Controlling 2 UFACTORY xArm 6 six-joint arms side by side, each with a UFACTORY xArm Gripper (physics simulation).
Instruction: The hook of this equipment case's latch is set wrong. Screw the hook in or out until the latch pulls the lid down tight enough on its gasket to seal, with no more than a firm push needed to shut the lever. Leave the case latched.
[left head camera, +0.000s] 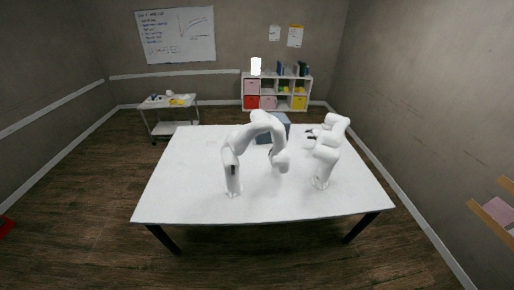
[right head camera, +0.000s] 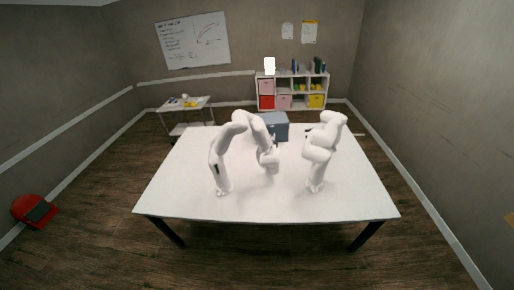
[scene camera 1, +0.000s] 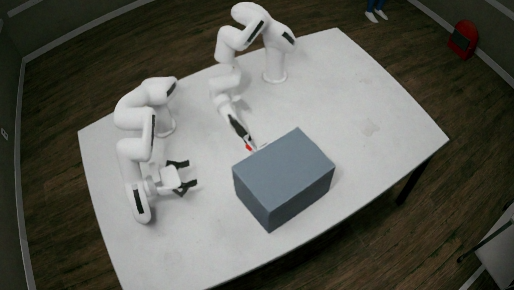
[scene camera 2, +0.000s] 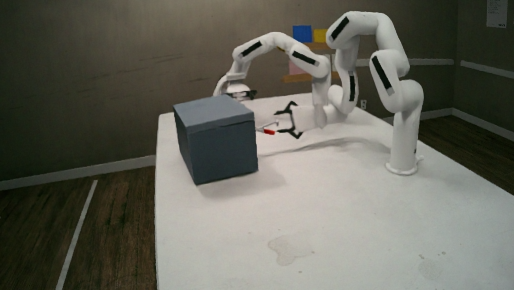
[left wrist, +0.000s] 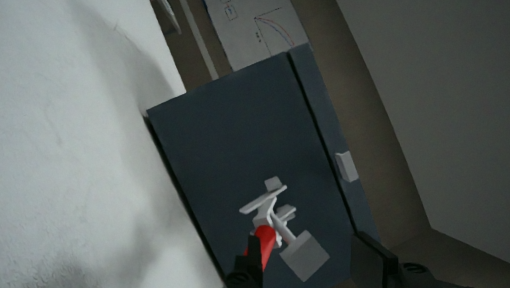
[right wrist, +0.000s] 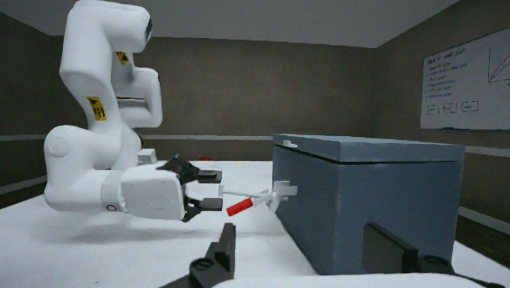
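Where they show: left gripper, between the fingertips: (right head camera: 273, 143) (scene camera 1: 245, 138) (scene camera 2: 275, 122) (left wrist: 305, 256) (right wrist: 222, 191); right gripper, between the fingertips: (left head camera: 306, 134) (right head camera: 304, 133) (scene camera 1: 193, 171) (scene camera 2: 241, 98) (right wrist: 299, 244); left arm's base, origin of its link: (left head camera: 233, 189) (right head camera: 224, 187) (scene camera 1: 274, 76) (scene camera 2: 401, 167); right arm's base, origin of its link: (left head camera: 319, 182) (right head camera: 314, 184) (scene camera 1: 163, 127).
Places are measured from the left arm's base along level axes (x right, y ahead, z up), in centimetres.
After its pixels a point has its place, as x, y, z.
The blue-grey case (scene camera 1: 285, 170) {28.0, 64.3, 20.7} (scene camera 2: 220, 152) {12.5, 61.0, 9.9} (left wrist: 225, 130) {20.5, 50.2, 8.2} (right wrist: 395, 205) {42.5, 64.2, 12.1} stands with its lid down and a thin dark seam below it. The pale catch (left wrist: 347, 166) {29.8, 50.3, 19.4} (right wrist: 290, 144) {31.6, 50.9, 19.5} on the lid is free. The latch's red lever (scene camera 1: 248, 147) {32.2, 41.2, 8.0} (scene camera 2: 269, 132) {31.0, 41.3, 7.4} (left wrist: 265, 240) {31.1, 41.9, 8.4} (right wrist: 239, 206) {32.5, 41.7, 7.9} sticks outward. The hook (scene camera 2: 270, 124) {31.6, 40.6, 10.3} (left wrist: 305, 255) {31.6, 37.7, 10.6} (right wrist: 242, 193) {32.0, 42.2, 10.2} points away from the case, its flat end at the mouth of my left gripper (scene camera 2: 278, 122) {32.0, 38.4, 10.6} (right wrist: 222, 191) {32.0, 38.4, 10.6}. That gripper is open, its fingers either side of the hook's end. My right gripper (scene camera 1: 192, 173) {57.1, 47.4, 14.9} (right wrist: 299, 244) {57.1, 47.4, 14.9} is open and empty, away from the case.
The white table (scene camera 1: 350, 100) {-27.8, 30.9, 0.0} (scene camera 2: 350, 225) {-23.3, 32.3, 0.0} carries both arms and the case. The red lever lies close beside one left fingertip in the left wrist view. A shelf unit (left head camera: 242, 92) and a side trolley (left head camera: 170, 103) stand beyond the table.
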